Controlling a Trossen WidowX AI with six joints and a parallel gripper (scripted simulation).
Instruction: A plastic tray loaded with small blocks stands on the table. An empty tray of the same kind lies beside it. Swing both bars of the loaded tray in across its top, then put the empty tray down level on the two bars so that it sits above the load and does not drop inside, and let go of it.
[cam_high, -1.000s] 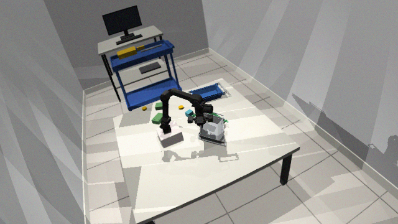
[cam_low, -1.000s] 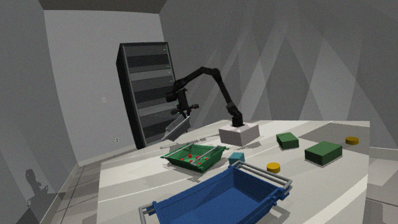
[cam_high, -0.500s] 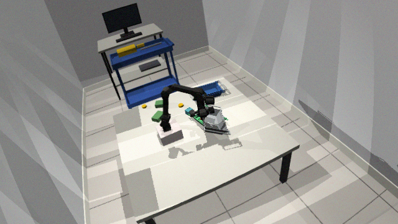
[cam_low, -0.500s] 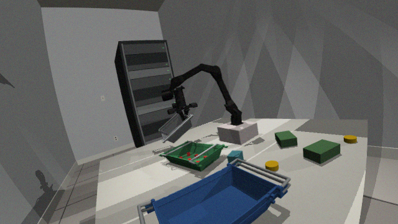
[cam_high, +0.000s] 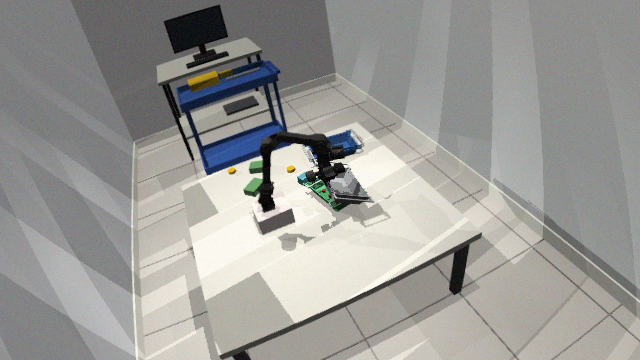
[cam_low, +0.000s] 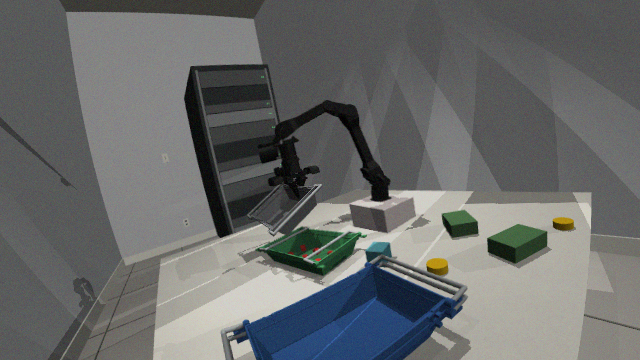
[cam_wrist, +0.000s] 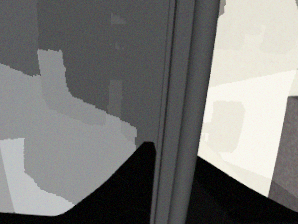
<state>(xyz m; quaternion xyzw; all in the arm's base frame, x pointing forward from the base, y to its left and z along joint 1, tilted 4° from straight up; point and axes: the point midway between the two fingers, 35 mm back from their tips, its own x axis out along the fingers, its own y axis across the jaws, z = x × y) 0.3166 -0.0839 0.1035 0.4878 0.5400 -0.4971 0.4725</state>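
Now: gripper tip 8 cm short of the grey tray and 1 cm above it. From my gripper tip the other things lie so: teal cube (7 cm behind, 32 cm to the left, 16 cm below).
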